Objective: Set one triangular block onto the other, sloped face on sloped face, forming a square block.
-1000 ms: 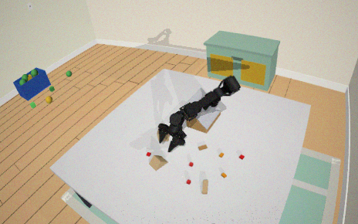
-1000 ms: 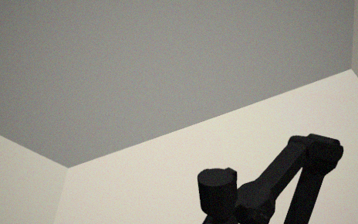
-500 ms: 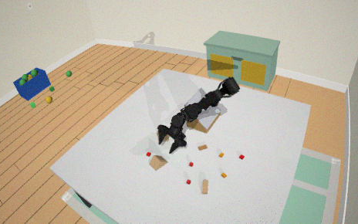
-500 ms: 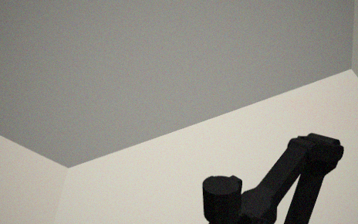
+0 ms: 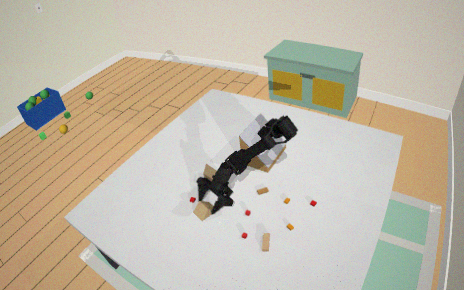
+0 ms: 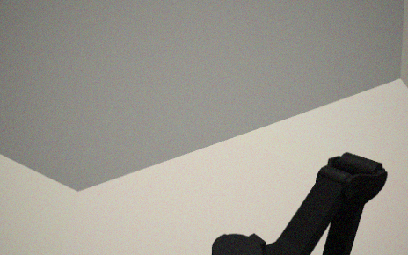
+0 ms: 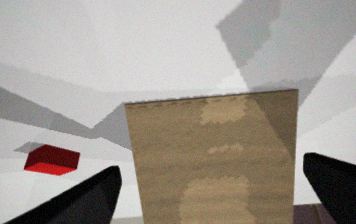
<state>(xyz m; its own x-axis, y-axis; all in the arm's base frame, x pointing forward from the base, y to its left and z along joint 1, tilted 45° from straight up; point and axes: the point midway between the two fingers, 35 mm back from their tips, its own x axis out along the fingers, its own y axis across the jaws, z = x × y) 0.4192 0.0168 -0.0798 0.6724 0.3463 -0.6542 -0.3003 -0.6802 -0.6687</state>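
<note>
My gripper tip is 10 mm below the wooden triangular block and 10 mm short of it.
</note>
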